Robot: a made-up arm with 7 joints. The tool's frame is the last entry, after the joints. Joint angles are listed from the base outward. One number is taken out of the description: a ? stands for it. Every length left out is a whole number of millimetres.
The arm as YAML. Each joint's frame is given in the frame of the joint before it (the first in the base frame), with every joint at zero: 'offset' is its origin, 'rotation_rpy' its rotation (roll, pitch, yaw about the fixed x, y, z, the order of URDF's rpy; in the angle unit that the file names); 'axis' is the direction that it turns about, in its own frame. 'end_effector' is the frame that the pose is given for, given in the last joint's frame.
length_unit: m
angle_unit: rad
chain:
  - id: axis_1
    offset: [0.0, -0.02, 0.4]
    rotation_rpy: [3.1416, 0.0, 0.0]
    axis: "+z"
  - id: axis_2
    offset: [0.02, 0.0, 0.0]
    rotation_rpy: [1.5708, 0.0, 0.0]
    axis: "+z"
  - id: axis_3
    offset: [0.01, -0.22, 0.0]
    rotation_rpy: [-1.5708, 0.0, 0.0]
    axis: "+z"
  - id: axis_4
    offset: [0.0, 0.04, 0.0]
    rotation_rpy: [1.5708, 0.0, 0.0]
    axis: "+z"
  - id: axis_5
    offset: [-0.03, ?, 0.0]
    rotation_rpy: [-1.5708, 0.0, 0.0]
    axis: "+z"
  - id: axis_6
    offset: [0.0, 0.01, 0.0]
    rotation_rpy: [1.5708, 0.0, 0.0]
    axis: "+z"
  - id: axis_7
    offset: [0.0, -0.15, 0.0]
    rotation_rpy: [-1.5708, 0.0, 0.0]
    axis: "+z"
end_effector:
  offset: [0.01, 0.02, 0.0]
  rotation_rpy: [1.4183, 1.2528, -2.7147]
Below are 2 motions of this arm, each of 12 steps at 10 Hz.
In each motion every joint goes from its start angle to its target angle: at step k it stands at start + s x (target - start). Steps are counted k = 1, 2, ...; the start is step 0. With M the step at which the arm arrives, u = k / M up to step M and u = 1 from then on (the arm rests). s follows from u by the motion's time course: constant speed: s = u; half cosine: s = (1 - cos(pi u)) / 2; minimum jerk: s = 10 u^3 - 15 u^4 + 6 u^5.
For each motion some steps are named. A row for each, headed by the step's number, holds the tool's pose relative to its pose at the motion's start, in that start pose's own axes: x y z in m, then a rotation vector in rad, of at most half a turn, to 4 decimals.
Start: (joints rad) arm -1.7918 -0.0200 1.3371 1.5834 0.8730 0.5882 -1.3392
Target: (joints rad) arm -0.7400 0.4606 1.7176 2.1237 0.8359 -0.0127 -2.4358
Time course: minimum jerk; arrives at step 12
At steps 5, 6, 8, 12:
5: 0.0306 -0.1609 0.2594 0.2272 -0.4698 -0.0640
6: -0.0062 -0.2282 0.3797 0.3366 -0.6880 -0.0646
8: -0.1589 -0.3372 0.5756 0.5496 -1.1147 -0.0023
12: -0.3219 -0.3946 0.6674 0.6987 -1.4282 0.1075

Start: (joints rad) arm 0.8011 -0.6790 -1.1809 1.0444 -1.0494 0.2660 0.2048
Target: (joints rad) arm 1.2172 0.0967 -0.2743 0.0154 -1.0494 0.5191 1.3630
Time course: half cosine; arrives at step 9
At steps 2, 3, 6, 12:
2: -0.0097 0.0652 0.1095 -0.1767 -0.0752 0.0701
3: -0.0432 0.1394 0.2220 -0.4059 -0.1632 0.1152
6: -0.2558 0.3909 0.4444 -1.4209 -0.3983 -0.0983
12: -0.3243 0.4657 0.4494 -1.9270 -0.3667 -0.4382

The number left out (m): -0.54
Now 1 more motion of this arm.
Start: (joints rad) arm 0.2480 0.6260 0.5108 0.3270 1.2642 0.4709 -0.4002
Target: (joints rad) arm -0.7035 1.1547 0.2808 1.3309 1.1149 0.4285 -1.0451
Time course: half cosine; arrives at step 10
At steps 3, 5, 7, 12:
3: -0.0272 0.1743 -0.2023 0.2256 0.2630 0.1776
5: -0.2241 0.4276 -0.4291 0.4269 0.6700 0.3936
7: -0.5482 0.5702 -0.5697 0.4523 1.0804 0.5494
12: -0.7876 0.5635 -0.6269 0.3552 1.3343 0.6151

